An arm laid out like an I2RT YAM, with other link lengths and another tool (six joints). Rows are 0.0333 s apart.
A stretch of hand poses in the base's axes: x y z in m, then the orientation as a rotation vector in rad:
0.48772, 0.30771, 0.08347, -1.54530, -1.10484, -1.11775
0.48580, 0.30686, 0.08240, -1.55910, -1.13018, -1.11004
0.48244, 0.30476, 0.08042, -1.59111, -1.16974, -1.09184
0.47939, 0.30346, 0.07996, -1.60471, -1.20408, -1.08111
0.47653, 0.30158, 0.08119, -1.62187, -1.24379, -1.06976
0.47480, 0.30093, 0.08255, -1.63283, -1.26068, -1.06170
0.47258, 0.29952, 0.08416, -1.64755, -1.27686, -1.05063
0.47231, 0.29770, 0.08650, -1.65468, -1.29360, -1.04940
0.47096, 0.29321, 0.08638, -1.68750, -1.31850, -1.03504
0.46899, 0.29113, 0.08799, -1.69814, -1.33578, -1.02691
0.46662, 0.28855, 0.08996, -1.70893, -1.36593, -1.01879
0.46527, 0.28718, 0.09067, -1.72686, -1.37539, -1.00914
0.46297, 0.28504, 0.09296, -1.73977, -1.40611, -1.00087
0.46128, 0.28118, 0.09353, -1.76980, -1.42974, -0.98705
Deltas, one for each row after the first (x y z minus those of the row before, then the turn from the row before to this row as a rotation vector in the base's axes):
-0.00192, -0.00085, -0.00107, -0.02534, -0.00623, 0.00462
-0.00336, -0.00210, -0.00198, -0.04752, -0.00452, 0.00379
-0.00305, -0.00130, -0.00046, -0.03103, -0.00918, 0.00889
-0.00286, -0.00188, 0.00123, -0.03673, -0.01142, 0.00850
-0.00173, -0.00065, 0.00136, -0.01859, -0.00246, 0.00275
-0.00222, -0.00141, 0.00161, -0.02116, 0.00013, 0.00149
-0.00027, -0.00182, 0.00234, -0.01480, -0.00739, 0.00185
-0.00135, -0.00449, -0.00012, -0.03868, -0.00146, -0.00562
-0.00197, -0.00208, 0.00161, -0.01865, -0.00287, 0.00273
-0.00237, -0.00258, 0.00197, -0.02641, -0.00951, 0.00688
-0.00135, -0.00137, 0.00071, -0.01896, 0.00203, -0.00413
-0.00230, -0.00214, 0.00229, -0.02814, -0.00980, 0.00560
-0.00169, -0.00386, 0.00057, -0.03585, -0.00277, -0.00566

